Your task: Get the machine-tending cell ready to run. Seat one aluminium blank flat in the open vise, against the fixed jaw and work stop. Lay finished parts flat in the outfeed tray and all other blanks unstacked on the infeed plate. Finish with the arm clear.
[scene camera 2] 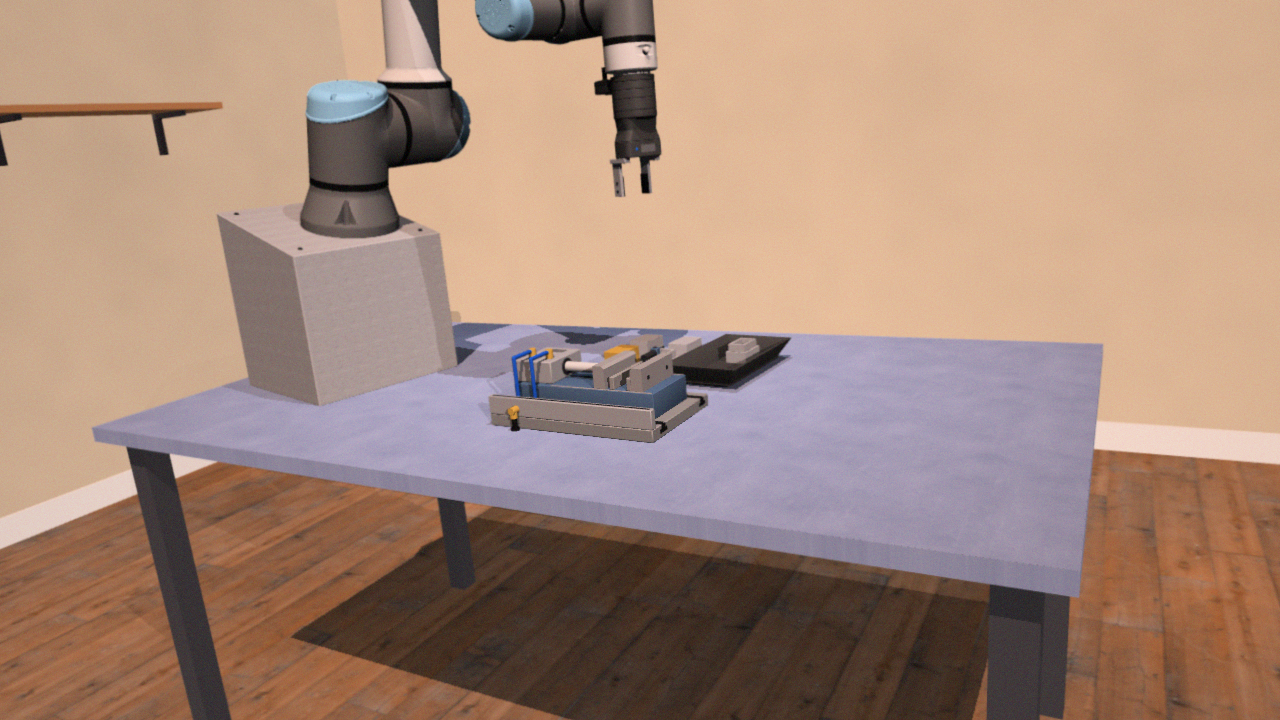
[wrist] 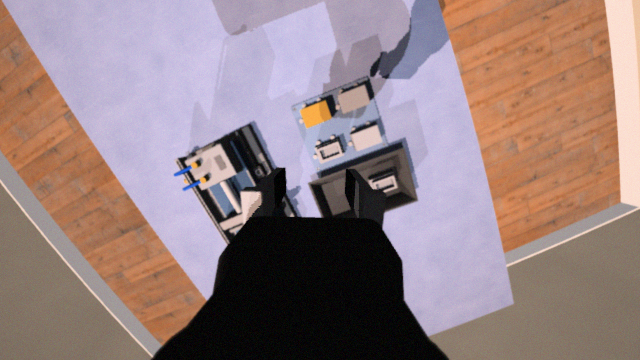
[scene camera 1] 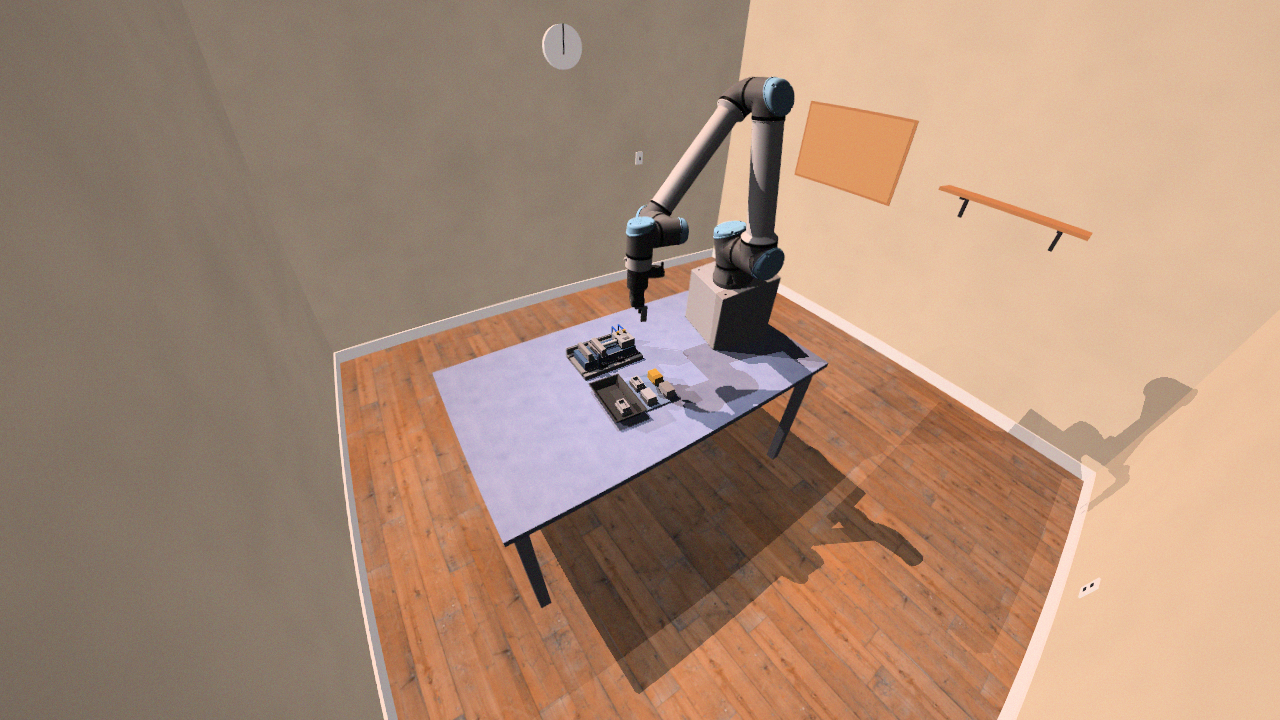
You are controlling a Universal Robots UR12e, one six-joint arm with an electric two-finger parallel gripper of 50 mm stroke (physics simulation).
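Where they show: gripper, fingertip midpoint: point(scene camera 2: 633, 195) point(wrist: 315, 180) point(scene camera 1: 642, 317); arm's base, origin of the base link: point(scene camera 2: 350, 224) point(scene camera 1: 732, 277).
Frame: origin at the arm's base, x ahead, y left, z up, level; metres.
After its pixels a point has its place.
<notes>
My gripper point(scene camera 1: 642, 315) @[x 0.591, y 0.146, z 0.022 m] point(scene camera 2: 631, 192) @[x 0.591, y 0.146, z 0.022 m] point(wrist: 315, 180) @[x 0.591, y 0.146, z 0.022 m] is open and empty, high above the table beyond the vise and tray. The vise point(scene camera 1: 604, 351) @[x 0.667, y -0.020, z -0.227 m] point(scene camera 2: 666, 394) @[x 0.768, y -0.077, z -0.265 m] point(wrist: 218, 165) @[x 0.545, y -0.058, z -0.215 m] has a gap between its jaws; whether a blank lies there is unclear, and my hand partly hides it in the wrist view. The infeed plate point(wrist: 337, 128) @[x 0.565, y 0.205, z -0.304 m] bears an orange block point(scene camera 1: 655, 375) @[x 0.525, y 0.178, z -0.268 m] point(scene camera 2: 621, 351) @[x 0.527, y 0.155, z -0.270 m] point(wrist: 315, 114) @[x 0.519, y 0.167, z -0.268 m], a grey block point(scene camera 1: 666, 390) @[x 0.534, y 0.276, z -0.270 m] point(wrist: 354, 98) @[x 0.517, y 0.257, z -0.268 m], a lighter block point(scene camera 1: 648, 395) @[x 0.616, y 0.269, z -0.268 m] point(wrist: 366, 136) @[x 0.603, y 0.257, z -0.268 m] and a pocketed part point(scene camera 1: 637, 382) @[x 0.606, y 0.167, z -0.283 m] point(wrist: 329, 149) @[x 0.603, y 0.169, z -0.283 m], all apart. Another pocketed part point(scene camera 1: 622, 406) @[x 0.730, y 0.264, z -0.281 m] point(scene camera 2: 742, 349) @[x 0.741, y 0.239, z -0.274 m] point(wrist: 384, 183) @[x 0.728, y 0.268, z -0.280 m] lies in the outfeed tray point(scene camera 1: 610, 392) @[x 0.726, y 0.154, z -0.300 m] point(scene camera 2: 702, 372) @[x 0.733, y 0.099, z -0.281 m].
Two blue hoses point(scene camera 2: 521, 373) point(wrist: 183, 171) @[x 0.530, y -0.126, z -0.203 m] stand up at the vise's end nearer the robot's pedestal point(scene camera 1: 733, 308) @[x 0.076, y 0.115, z -0.087 m] point(scene camera 2: 358, 322) @[x 0.107, y -0.103, z -0.175 m]. Small pins stand around the blocks on the plate. The tray has raised sloping walls and adjoins the plate. A wall shelf point(scene camera 1: 1015, 212) point(scene camera 2: 107, 109) is well away from the table.
</notes>
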